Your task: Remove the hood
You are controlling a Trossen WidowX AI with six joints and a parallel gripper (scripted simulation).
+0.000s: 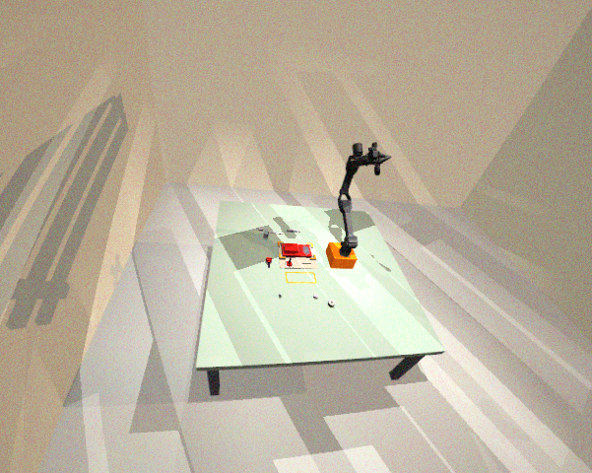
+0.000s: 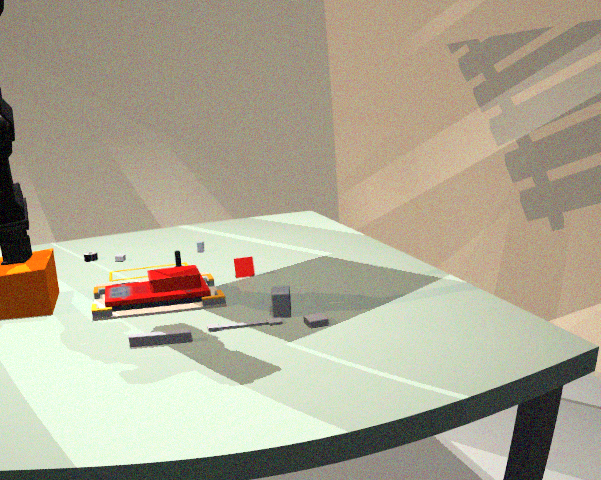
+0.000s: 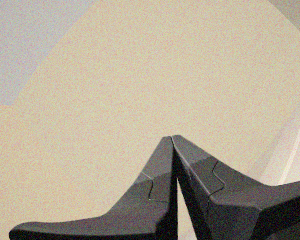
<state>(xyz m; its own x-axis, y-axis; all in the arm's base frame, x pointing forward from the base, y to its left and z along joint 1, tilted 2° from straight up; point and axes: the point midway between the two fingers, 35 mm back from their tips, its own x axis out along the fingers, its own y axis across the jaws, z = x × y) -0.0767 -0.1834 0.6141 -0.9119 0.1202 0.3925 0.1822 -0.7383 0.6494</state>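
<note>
Right now the red hood is 47 cm ahead of my gripper tip, 16 cm to the left of it and 67 cm below it.
</note>
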